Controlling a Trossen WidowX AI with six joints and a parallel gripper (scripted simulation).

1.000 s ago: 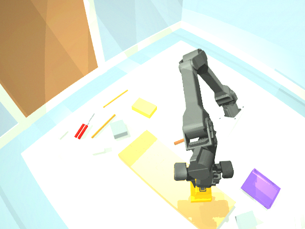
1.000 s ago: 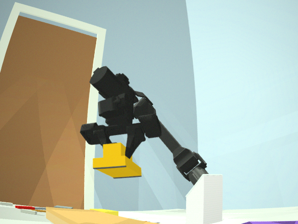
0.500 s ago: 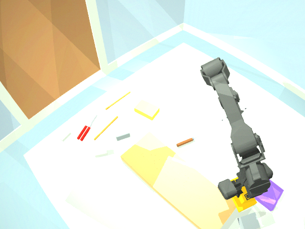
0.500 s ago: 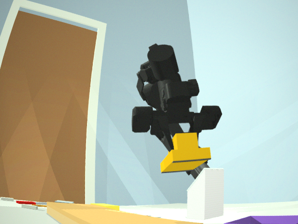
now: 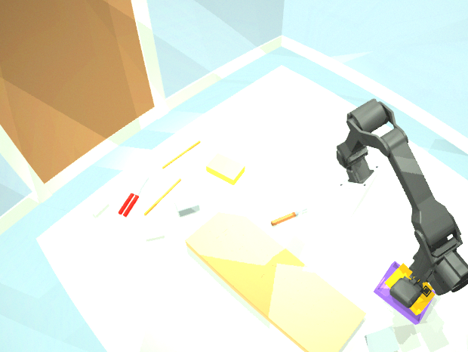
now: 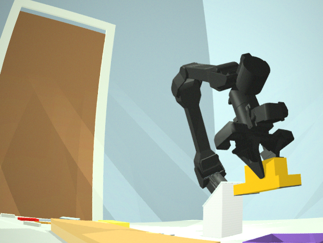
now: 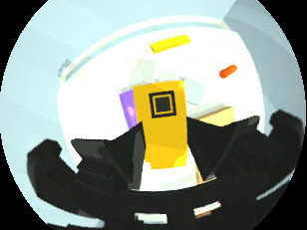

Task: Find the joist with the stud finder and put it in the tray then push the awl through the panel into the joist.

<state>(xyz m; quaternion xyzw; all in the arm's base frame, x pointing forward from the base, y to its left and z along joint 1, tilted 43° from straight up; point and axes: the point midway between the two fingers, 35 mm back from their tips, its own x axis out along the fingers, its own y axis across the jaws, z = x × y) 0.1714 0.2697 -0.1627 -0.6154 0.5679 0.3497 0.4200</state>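
The purple tray is 140 mm below my gripper tip, 60 mm behind it and 10 mm to the left of it. The rest, counted from my gripper tip: awl 410 mm to the right, 140 mm below; yellow block 680 mm to the right, 140 mm below, 50 mm ahead; yellow stud finder 20 mm above.
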